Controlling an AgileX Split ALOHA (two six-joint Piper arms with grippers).
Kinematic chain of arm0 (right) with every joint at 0, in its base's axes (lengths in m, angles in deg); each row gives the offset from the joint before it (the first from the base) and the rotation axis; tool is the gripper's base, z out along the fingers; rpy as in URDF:
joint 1: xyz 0 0 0.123 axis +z
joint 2: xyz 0 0 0 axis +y
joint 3: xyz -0.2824 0 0.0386 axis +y
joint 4: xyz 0.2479 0 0.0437 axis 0.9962 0 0.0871
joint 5: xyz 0 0 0 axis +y
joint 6: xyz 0.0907 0 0.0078 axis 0.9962 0 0.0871
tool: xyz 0 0 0 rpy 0 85 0
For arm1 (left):
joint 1: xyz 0 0 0.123 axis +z
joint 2: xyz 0 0 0 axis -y
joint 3: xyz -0.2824 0 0.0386 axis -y
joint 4: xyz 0.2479 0 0.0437 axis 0.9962 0 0.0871
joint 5: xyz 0 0 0 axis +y
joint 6: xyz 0.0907 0 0.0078 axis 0.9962 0 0.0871
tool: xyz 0 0 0 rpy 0 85 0
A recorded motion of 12 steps. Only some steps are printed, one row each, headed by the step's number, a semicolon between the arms.
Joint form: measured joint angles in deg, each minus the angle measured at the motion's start. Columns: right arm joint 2, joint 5, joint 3, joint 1, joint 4, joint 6; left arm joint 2, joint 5, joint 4, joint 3, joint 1, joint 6.
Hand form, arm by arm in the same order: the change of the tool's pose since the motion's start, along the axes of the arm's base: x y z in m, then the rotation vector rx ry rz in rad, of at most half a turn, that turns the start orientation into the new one. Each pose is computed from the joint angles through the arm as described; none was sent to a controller.
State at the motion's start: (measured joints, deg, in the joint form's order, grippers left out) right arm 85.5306 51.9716 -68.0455 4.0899 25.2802 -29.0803; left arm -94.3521 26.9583 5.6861 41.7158 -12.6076 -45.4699
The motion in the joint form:
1: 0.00 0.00 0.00 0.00 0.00 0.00; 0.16 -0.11 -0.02 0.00 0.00 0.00
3: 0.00 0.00 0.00 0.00 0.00 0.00; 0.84 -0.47 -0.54 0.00 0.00 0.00
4: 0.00 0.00 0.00 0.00 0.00 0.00; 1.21 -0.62 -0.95 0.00 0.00 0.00
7: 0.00 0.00 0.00 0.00 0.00 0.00; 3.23 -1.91 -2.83 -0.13 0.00 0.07
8: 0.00 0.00 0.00 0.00 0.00 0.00; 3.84 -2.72 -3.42 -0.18 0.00 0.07
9: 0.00 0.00 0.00 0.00 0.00 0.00; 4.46 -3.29 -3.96 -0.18 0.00 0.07
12: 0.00 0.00 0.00 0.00 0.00 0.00; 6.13 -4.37 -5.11 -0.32 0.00 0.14
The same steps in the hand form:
1: 0.0000 0.0000 0.0000 0.0000 0.0000 0.0000; 0.0001 -0.0001 0.0008 -0.0014 -0.0045 0.0001
3: 0.0000 0.0000 0.0000 0.0000 0.0000 0.0000; 0.0003 -0.0005 0.0041 -0.0118 -0.0208 0.0064
4: 0.0000 0.0000 0.0000 0.0000 0.0000 0.0000; 0.0002 -0.0008 0.0059 -0.0187 -0.0285 0.0115
7: 0.0000 0.0000 0.0000 0.0000 0.0000 0.0000; 0.0001 -0.0023 0.0155 -0.0539 -0.0774 0.0327
8: 0.0000 0.0000 0.0000 0.0000 0.0000 0.0000; 0.0006 -0.0028 0.0187 -0.0668 -0.0990 0.0394
9: 0.0000 0.0000 0.0000 0.0000 0.0000 0.0000; 0.0009 -0.0033 0.0219 -0.0783 -0.1177 0.0456
12: 0.0000 0.0000 0.0000 0.0000 0.0000 0.0000; 0.0004 -0.0039 0.0299 -0.1026 -0.1589 0.0576

